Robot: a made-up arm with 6 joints.
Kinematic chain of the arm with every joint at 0, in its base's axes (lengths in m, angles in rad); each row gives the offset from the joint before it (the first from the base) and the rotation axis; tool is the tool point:
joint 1: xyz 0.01 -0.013 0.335 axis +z
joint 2: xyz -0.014 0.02 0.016 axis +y
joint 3: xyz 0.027 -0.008 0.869 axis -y
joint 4: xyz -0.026 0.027 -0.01 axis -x
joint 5: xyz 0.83 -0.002 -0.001 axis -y
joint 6: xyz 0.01 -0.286 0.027 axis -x
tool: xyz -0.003 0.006 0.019
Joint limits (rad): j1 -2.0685..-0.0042 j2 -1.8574..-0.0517 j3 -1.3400..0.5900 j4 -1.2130..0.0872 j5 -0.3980..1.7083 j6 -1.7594..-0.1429
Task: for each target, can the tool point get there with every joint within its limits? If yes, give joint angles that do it. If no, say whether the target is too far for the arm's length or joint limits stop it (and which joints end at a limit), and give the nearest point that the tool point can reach.
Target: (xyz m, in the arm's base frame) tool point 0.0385 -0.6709 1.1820
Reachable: yes | joints -1.2545 -0.2158 0.0247 -0.8842 0.7328 -0.7216
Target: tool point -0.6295 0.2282 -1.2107
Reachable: no: joint limits stop it (at a limit: joint 2, joint 3, joint 5) | nearest point -0.0818 0.0216 0.2596 | short by 1.583 m
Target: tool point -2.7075 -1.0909 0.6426
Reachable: no: too far | nearest point -1.5141 -0.2649 0.6210 | short by 1.452 m
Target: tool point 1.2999 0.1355 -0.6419
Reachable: no: joint limits stop it (at a limit: joint 1, joint 2, joint 4, joint 5) | nearest point 0.4825 -0.1100 0.5086 | short by 1.433 m
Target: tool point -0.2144 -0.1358 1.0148
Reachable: yes | joints -1.4192 -0.9233 -0.6253 -0.4855 0.7433 -0.7403
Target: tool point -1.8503 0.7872 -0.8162
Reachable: no: too far | nearest point -1.3845 0.5869 0.5902 | short by 1.495 m
